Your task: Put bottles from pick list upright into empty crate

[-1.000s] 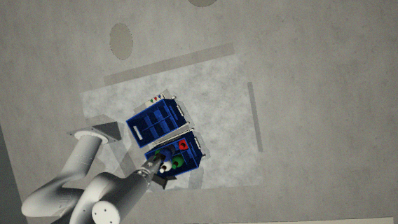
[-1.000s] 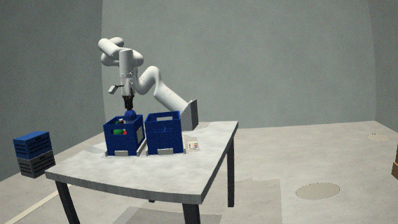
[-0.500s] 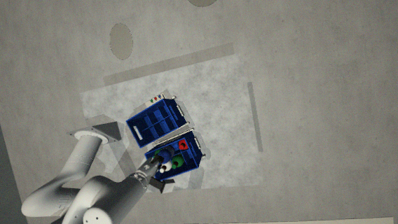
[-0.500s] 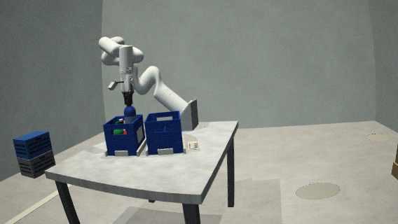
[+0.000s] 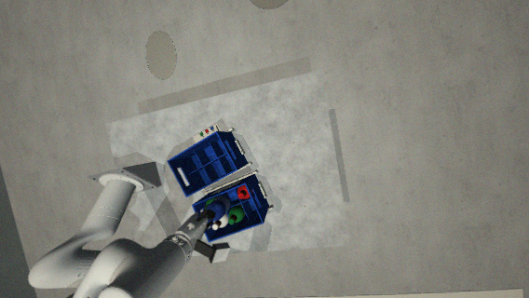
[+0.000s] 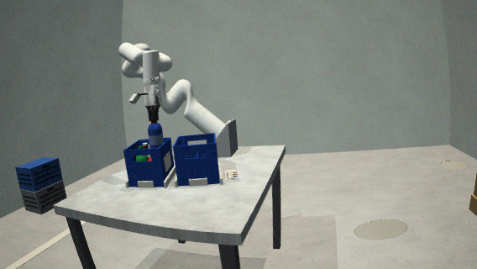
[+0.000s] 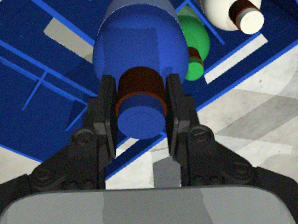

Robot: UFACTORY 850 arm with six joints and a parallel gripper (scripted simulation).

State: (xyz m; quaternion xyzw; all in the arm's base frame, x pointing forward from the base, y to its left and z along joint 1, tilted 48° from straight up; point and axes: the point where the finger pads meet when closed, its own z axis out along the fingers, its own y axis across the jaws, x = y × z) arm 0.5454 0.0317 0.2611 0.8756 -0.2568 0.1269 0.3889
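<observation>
My hand is 70 mm above the blue-label bottle. From my hand the other things lie so: red-label bottle: 210 mm below, 90 mm ahead, 20 mm to the left; then green-label bottle: 210 mm below, 90 mm behind, 20 mm to the right; then white-label bottle: 210 mm below, 100 mm to the right, 70 mm behind.
</observation>
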